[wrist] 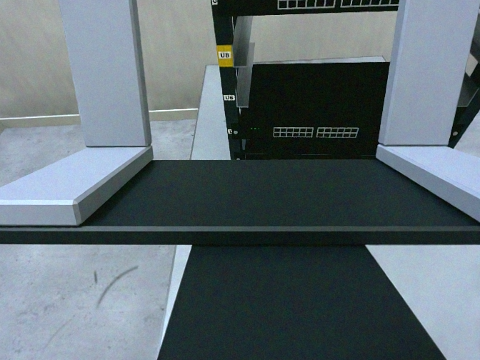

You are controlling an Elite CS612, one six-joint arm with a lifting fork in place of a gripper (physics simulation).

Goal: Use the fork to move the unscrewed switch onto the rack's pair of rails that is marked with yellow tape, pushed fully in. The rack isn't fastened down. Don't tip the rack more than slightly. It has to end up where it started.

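My fork (265, 192) shows as two light-grey upright brackets at left and right, joined by a wide black crosspiece. No switch shows resting on it; I count it as open. The tine tips do not show. Beyond it stands the rack (228, 80), with yellow tape (225, 56) marked U8 on its left post. Beside the tape is a grey left rail (242, 52). A black switch (315, 132) with two port blocks sits low in the rack. Another switch (337, 4) is partly cut off at the top. I cannot tell which switch is unscrewed.
The label U6 (229, 98) sits below the tape on the left post. The right rack post (462, 120) is partly hidden behind the right bracket. A pale wall (172, 60) stands behind, above the grey floor (55, 290).
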